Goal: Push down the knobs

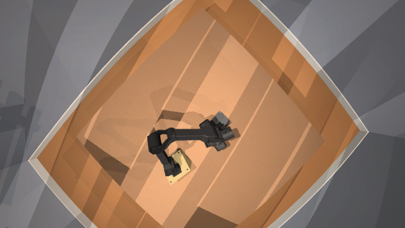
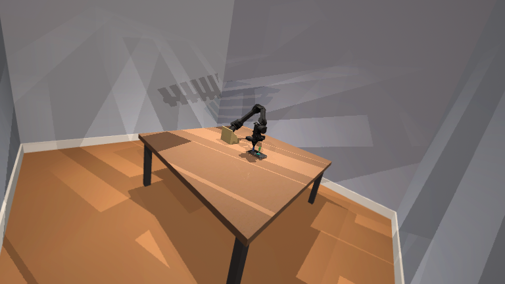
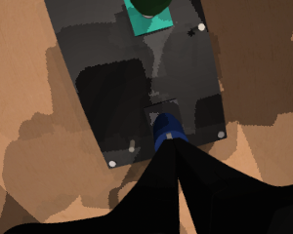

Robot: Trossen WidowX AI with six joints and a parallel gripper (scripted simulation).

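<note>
The blue knob is 10 mm below my gripper tip. Also, from my gripper tip: green knob (70 mm ahead, 10 mm above).
</note>
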